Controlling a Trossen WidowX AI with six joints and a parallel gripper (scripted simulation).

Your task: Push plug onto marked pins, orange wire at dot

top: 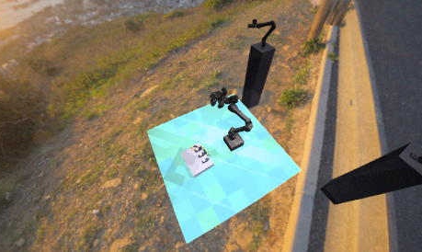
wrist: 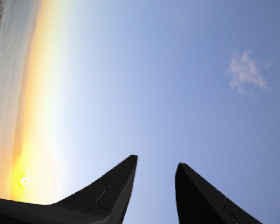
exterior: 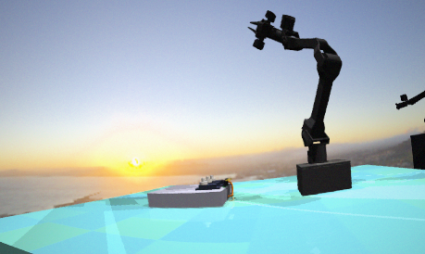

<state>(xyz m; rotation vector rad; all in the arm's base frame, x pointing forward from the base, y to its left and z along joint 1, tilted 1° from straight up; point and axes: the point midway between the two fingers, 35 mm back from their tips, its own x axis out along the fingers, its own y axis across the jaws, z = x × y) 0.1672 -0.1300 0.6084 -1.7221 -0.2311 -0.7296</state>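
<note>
Now: the servo 200 mm ahead of my gripper tip, 120 mm to the left of it and 680 mm below it. Also, from my gripper tip: grey printed holder (310 mm ahead, 130 mm to the left, 700 mm below).
</note>
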